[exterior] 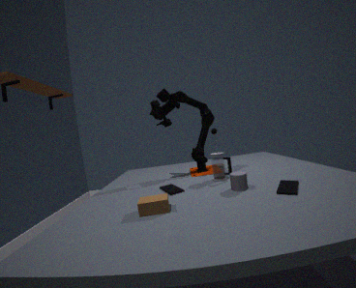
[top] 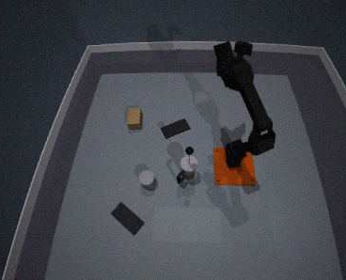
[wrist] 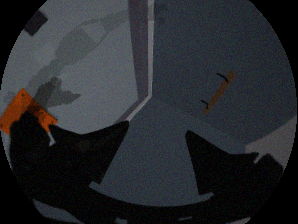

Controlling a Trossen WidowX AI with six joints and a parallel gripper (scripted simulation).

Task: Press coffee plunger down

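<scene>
The coffee press is 330 mm to the left of my gripper tip, 290 mm ahead of it and 260 mm below it. Also, from my gripper tip: tan block (540 mm ahead, 360 mm below, 40 mm to the right).
</scene>
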